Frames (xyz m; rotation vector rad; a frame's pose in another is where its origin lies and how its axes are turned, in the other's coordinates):
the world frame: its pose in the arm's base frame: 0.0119 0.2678 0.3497 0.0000 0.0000 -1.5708
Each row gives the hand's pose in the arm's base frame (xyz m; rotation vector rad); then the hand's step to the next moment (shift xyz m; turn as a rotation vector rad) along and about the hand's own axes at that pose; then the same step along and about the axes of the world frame.
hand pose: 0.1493 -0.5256 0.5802 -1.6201 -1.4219 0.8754
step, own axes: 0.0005 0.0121 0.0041 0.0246 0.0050 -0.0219
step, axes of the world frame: -0.0003 0.0018 -0.0127 -0.0215 0.0249 0.0054
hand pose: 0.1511 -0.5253 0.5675 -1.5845 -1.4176 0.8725
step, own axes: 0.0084 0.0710 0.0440 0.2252 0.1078 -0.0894
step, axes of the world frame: -0.0116 -0.0082 -0.0827 -0.2088 0.1544 -0.0539
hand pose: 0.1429 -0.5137 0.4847 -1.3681 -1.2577 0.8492
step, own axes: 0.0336 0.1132 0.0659 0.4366 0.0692 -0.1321
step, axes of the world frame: -0.0582 -0.0302 -0.1182 -0.4005 0.2279 0.0224
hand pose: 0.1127 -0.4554 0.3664 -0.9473 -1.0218 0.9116
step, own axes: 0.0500 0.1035 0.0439 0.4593 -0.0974 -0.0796
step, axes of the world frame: -0.0880 -0.0457 -0.0729 -0.3790 0.2111 0.1964
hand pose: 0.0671 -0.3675 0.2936 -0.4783 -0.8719 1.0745
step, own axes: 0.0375 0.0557 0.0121 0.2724 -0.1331 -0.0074
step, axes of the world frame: -0.0567 -0.0332 -0.0186 -0.1903 0.1349 0.1938
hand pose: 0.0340 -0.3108 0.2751 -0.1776 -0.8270 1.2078
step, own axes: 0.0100 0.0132 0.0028 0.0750 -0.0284 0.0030
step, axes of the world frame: -0.0130 -0.0107 -0.0004 -0.0540 0.0277 0.0525
